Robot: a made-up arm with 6 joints.
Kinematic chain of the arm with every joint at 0, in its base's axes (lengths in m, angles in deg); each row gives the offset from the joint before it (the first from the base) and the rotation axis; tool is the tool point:
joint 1: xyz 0 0 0.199 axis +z
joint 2: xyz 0 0 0 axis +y
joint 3: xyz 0 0 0.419 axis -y
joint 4: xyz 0 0 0 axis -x
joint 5: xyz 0.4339 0 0 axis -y
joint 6: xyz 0 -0.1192 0 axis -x
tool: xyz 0 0 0
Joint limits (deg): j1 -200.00..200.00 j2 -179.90..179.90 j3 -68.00..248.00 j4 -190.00..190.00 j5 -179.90..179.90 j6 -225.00..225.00
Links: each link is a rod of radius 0.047 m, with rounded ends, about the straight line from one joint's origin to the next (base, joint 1, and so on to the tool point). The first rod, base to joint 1, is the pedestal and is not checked.
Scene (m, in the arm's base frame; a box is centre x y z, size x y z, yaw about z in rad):
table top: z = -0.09
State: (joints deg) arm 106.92 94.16 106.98 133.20 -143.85 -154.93
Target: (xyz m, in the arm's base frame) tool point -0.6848 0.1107 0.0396
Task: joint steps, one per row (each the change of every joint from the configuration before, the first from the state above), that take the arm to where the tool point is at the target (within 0.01 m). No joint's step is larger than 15 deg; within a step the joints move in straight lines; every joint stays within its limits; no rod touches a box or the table.
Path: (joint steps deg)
1: 7.79 -3.79 -13.07 3.98 0.00 0.00
2: 7.79 -3.78 -13.06 3.97 0.00 0.00
3: 7.80 -3.79 -13.07 3.98 0.00 0.00
4: 7.79 -3.79 -13.06 3.98 0.00 0.00
5: 7.79 -3.79 -13.07 3.97 0.00 0.00
6: 7.79 -3.78 -13.06 3.98 0.00 0.00
7: 7.79 -3.79 -13.07 3.98 0.00 0.00

